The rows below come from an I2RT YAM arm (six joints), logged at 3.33 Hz.
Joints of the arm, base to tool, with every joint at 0 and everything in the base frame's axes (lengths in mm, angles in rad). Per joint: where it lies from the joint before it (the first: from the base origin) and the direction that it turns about. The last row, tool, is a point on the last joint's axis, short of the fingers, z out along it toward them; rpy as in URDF.
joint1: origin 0 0 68 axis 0 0 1
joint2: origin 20 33.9 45.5 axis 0 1 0
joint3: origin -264 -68.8 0 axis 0 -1 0
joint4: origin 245 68.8 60 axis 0 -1 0
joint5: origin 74 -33.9 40.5 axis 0 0 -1
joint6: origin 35.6 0 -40.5 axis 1 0 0
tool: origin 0 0 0 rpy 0 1.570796 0
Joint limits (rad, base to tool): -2.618..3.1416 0..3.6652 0..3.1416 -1.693..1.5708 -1.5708..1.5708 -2.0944..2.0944
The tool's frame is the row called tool.
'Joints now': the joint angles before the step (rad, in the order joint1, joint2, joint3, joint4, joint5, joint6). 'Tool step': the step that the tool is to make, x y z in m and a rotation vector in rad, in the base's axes. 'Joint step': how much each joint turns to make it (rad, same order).
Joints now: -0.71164 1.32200 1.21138 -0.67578 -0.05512 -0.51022
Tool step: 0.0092 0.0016 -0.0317 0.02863 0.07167 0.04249
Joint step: 0.02581 0.03884 -0.07434 0.03840 0.00640 -0.02871
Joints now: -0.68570 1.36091 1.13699 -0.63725 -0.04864 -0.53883
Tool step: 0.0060 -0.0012 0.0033 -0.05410 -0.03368 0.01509
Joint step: 0.01132 0.00229 -0.00248 0.06427 0.01289 -0.01687
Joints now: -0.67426 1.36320 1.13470 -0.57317 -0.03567 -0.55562
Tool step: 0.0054 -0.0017 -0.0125 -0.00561 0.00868 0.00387
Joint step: 0.00801 0.02224 -0.03080 0.04961 0.00992 -0.00382
